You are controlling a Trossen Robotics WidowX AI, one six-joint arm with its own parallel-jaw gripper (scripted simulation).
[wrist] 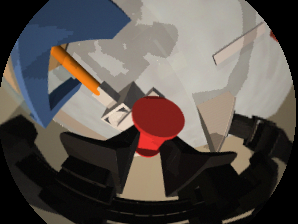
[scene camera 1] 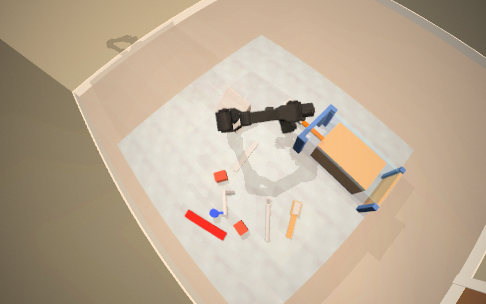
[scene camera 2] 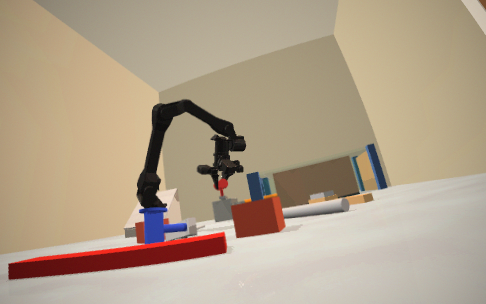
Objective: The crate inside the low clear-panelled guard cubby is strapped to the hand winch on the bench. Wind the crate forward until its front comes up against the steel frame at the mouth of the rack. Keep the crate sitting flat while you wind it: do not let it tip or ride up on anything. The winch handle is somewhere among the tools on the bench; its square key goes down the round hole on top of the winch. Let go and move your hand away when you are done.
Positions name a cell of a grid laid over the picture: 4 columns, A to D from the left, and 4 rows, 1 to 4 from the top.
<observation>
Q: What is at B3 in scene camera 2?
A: My gripper.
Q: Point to a red bar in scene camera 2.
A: B4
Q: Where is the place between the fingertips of my gripper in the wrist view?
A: C3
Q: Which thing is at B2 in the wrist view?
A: A grey winch.
</observation>
